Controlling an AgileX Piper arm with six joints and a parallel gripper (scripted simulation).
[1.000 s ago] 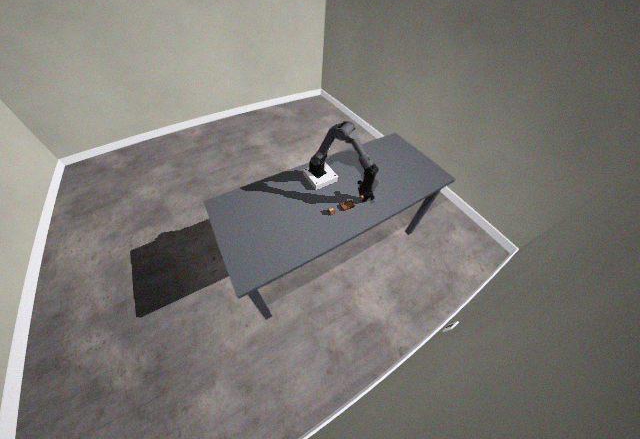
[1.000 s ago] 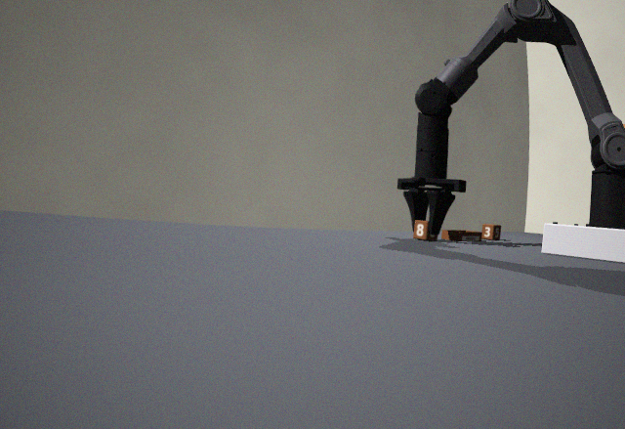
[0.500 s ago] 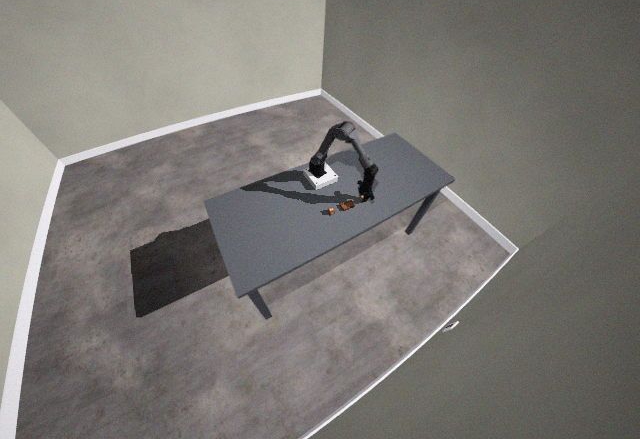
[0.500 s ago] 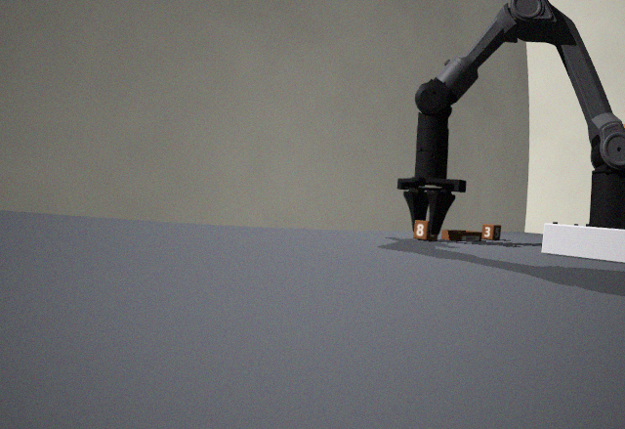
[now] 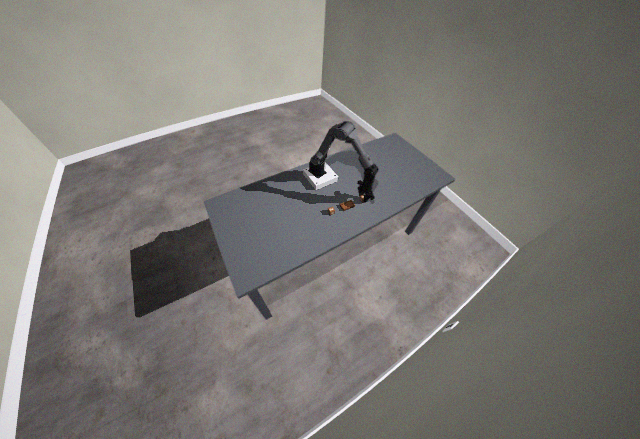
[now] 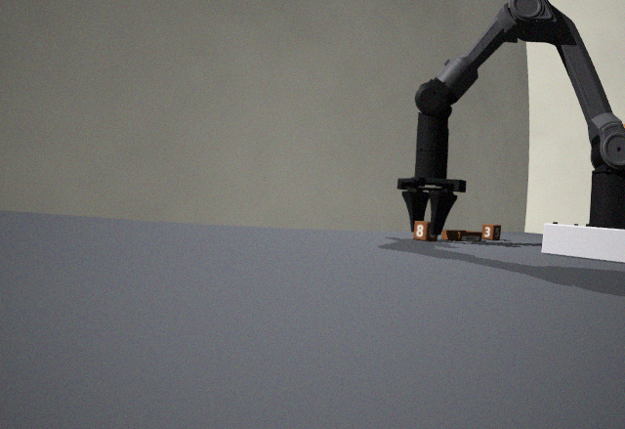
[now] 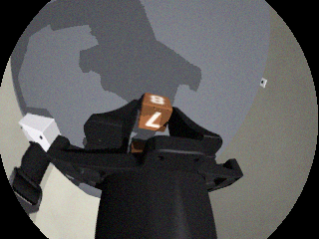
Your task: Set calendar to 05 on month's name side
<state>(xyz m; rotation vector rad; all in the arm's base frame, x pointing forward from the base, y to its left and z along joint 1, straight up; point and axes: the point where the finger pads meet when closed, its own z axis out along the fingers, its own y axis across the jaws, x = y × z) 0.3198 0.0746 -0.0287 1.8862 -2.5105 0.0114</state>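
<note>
Right now the cube is 21 cm to the right of my hand and 6 cm behind it. Also, from my hand: brown calendar tray: 11 cm to the right, 3 cm behind, 1 cm below.
</note>
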